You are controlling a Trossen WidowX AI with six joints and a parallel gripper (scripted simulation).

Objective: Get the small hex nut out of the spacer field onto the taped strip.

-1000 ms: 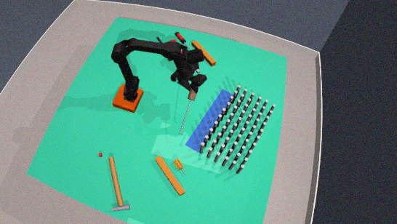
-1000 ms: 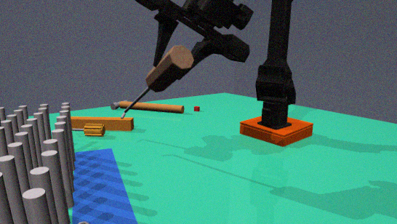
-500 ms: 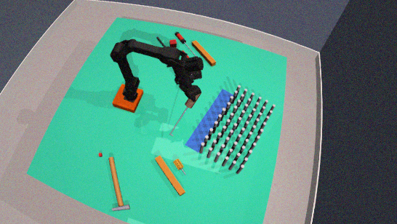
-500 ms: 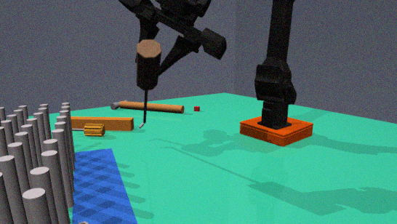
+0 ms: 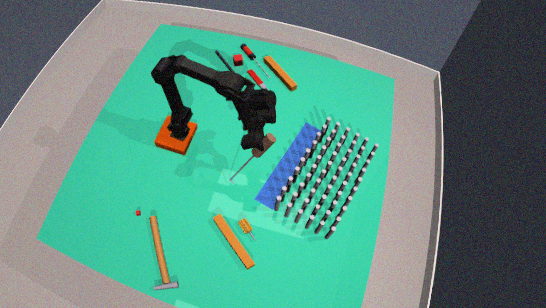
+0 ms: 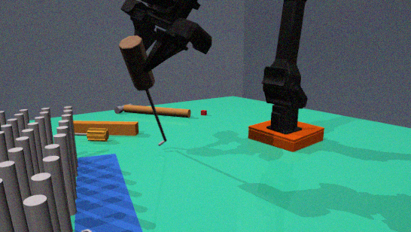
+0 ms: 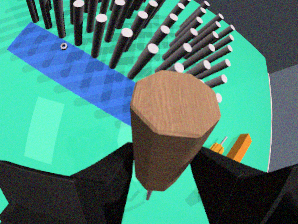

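The hook tool lies 8 cm below my gripper tip, 4 cm to the right of it and 4 cm behind it. The rest, counted from my gripper tip: yellow-handled tool: 23 cm to the right, 17 cm below, 4 cm ahead; blue taped strip: 19 cm below, 9 cm ahead, 8 cm to the left; hex nut: 18 cm below, 16 cm to the left, 13 cm ahead.
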